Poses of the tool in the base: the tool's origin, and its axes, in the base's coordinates. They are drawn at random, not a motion.
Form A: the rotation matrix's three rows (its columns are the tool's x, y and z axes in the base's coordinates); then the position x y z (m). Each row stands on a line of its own.
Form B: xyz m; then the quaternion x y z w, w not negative. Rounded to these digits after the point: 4 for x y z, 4 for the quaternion.
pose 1, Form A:
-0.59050 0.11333 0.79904
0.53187 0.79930 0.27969
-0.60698 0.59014 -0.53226
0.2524 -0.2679 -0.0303
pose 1, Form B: 0.2524 -0.2679 -0.0303 0.1887 0.8547 0.2544 0.4113
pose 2, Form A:
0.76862 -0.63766 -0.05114
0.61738 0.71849 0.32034
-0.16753 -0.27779 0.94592
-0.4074 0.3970 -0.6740
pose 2, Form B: -0.4074 0.3970 -0.6740 -0.1614 0.0314 0.3387 0.9264
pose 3, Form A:
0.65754 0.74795 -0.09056
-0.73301 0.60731 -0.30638
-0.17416 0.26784 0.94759
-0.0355 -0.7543 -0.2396
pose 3, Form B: -0.0355 -0.7543 -0.2396 0.1602 0.0233 -0.4131 0.8962
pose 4, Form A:
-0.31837 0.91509 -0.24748
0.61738 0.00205 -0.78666
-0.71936 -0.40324 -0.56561
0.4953 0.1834 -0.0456
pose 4, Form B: 0.4953 0.1834 -0.0456 0.5579 0.6867 -0.4332 0.1718
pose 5, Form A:
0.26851 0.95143 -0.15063
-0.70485 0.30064 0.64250
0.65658 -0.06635 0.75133
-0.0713 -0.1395 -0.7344
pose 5, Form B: -0.0713 -0.1395 -0.7344 -0.2327 -0.2650 -0.5436 0.7617
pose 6, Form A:
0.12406 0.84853 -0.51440
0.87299 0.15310 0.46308
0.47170 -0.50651 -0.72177
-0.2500 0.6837 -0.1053
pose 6, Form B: -0.2500 0.6837 -0.1053 -0.6505 -0.6616 0.0164 0.3726
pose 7, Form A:
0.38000 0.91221 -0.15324
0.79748 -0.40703 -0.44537
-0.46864 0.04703 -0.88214
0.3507 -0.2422 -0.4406
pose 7, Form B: 0.3507 -0.2422 -0.4406 0.8169 0.5232 -0.1903 0.1507
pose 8, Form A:
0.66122 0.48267 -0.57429
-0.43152 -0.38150 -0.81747
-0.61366 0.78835 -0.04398
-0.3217 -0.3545 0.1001
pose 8, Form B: -0.3217 -0.3545 0.1001 0.7223 0.0177 -0.4112 0.5558
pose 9, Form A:
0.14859 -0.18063 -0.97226
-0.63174 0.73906 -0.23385
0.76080 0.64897 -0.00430
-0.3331 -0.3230 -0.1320
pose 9, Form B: -0.3331 -0.3230 -0.1320 0.3216 -0.6314 -0.1644 0.6862
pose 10, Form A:
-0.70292 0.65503 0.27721
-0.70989 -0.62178 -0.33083
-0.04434 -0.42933 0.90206
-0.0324 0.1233 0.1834
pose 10, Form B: -0.0324 0.1233 0.1834 -0.0648 0.2116 -0.8982 0.3799
